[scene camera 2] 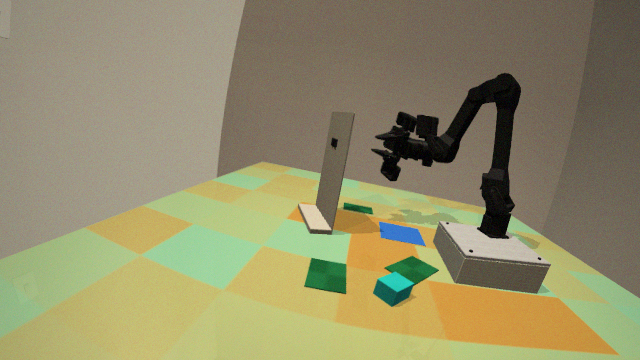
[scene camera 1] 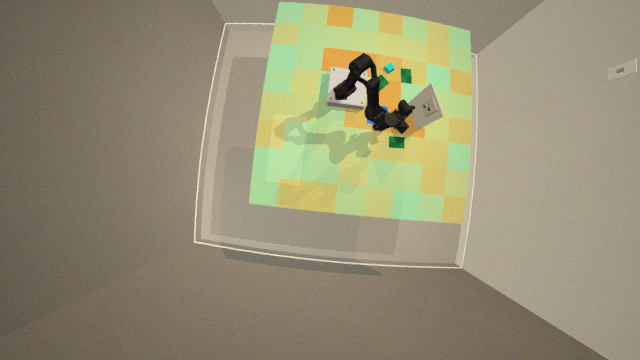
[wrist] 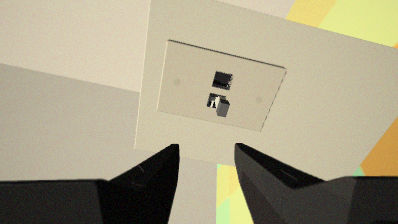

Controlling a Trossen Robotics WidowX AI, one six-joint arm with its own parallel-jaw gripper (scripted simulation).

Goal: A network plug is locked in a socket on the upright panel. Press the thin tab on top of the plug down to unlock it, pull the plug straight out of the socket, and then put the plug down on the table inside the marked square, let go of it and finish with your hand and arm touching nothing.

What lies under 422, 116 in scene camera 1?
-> An upright beige panel.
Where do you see an upright beige panel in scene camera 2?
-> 319, 219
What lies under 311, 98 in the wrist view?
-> An upright beige panel.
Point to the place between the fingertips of the gripper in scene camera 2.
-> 373, 143
